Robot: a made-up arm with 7 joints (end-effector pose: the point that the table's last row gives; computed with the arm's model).
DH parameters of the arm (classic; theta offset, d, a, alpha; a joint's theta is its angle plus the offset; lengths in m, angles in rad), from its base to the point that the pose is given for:
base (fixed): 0 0.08 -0.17 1.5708
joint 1: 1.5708 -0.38 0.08 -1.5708
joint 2: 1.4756 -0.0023 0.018 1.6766
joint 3: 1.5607 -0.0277 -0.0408 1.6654
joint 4: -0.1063 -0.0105 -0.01 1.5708
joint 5: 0 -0.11 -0.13 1.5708
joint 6: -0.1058 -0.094 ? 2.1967
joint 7: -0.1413 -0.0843 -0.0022 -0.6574
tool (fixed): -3.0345 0.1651 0 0
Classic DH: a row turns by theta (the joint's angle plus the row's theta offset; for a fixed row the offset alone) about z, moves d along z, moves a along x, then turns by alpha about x.
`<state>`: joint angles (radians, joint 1 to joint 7).
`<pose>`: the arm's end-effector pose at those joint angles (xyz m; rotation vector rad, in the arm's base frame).
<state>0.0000 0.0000 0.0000 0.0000 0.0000 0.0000 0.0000</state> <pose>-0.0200 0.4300 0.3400 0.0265 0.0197 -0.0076</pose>
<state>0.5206 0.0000 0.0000 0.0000 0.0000 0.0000 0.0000</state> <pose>-0.1692 0.4300 0.3802 0.0279 -0.5009 -0.0005</pose>
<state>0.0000 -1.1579 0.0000 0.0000 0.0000 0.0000 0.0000</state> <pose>-0.0200 0.2352 0.2780 1.1844 0.0219 0.0047</pose>
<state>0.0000 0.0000 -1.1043 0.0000 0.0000 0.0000 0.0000</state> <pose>-0.0469 0.2887 0.3294 -0.0825 0.1071 -1.1031</pose>
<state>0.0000 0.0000 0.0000 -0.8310 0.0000 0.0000 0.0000</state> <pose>-0.2110 0.4300 0.3528 0.0281 -0.8113 0.0038</pose>
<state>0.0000 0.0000 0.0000 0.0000 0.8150 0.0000 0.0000</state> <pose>-0.0223 0.3446 0.3400 0.0331 0.0078 -0.8225</pose>
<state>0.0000 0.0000 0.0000 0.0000 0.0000 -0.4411 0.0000</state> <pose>0.0256 0.4300 0.3432 0.0245 0.4608 -0.0133</pose>
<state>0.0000 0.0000 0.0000 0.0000 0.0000 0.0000 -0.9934</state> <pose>-0.1015 0.4750 0.3159 -0.0506 -0.5744 -0.8001</pose>
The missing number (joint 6, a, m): 0.0283
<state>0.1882 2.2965 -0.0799 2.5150 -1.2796 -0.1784 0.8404</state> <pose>-0.0310 0.1144 0.1609 0.9884 1.1596 -0.7232</pose>
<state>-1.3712 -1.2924 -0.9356 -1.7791 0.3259 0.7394 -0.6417</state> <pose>0.0064 0.4351 0.1269 -1.3806 -1.0095 -1.2228</pose>
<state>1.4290 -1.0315 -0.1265 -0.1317 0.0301 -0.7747 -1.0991</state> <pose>-0.4183 0.2351 0.2453 1.0303 -0.8250 -0.2479</pose>
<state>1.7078 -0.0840 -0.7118 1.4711 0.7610 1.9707 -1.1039</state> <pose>-0.0647 0.3738 0.0915 0.1583 -2.3772 -1.8973</pose>
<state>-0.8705 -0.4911 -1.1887 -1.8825 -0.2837 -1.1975 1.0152</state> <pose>0.0866 0.4677 0.1739 -0.0541 1.4035 -0.3639</pose>
